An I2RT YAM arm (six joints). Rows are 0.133 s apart.
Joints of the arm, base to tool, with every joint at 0 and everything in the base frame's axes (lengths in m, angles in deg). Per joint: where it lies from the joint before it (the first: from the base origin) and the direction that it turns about. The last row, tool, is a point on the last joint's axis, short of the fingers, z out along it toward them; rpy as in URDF.
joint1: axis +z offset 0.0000 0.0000 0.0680
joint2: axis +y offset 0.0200 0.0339 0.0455
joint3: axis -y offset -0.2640 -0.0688 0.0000
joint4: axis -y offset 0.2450 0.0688 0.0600
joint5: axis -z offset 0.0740 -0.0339 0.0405
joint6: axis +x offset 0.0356 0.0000 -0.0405
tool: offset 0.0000 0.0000 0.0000 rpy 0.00 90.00 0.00
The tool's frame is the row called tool.
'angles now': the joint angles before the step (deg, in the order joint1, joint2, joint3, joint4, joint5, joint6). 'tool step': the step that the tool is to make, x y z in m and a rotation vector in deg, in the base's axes. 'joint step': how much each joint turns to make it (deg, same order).
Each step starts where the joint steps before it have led.
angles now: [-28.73, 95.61, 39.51, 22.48, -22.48, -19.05]
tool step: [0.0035, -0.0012, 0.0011, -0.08, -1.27, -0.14]
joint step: [0.10, 0.65, 0.41, 1.64, -0.09, 0.63]
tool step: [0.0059, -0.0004, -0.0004, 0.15, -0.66, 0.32]
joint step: [0.41, 1.22, 0.97, 0.95, -0.16, 0.46]
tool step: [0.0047, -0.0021, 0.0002, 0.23, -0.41, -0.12]
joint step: [0.06, 1.01, 1.05, 0.39, -0.05, 0.47]
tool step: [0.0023, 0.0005, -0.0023, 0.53, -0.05, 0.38]
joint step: [0.22, 0.78, 0.26, 0.46, -0.39, 0.37]
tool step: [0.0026, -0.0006, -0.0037, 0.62, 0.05, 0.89]
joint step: [0.02, 1.19, 0.44, 0.40, -1.02, -0.01]
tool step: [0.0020, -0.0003, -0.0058, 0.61, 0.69, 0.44]
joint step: [0.07, 1.35, 0.32, 0.13, -0.43, -0.01]
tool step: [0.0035, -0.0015, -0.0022, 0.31, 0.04, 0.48]
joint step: [0.00, 1.11, 0.83, 0.08, -0.54, -0.05]
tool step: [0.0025, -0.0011, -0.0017, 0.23, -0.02, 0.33]
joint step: [0.00, 0.82, 0.57, 0.15, -0.40, 0.00]
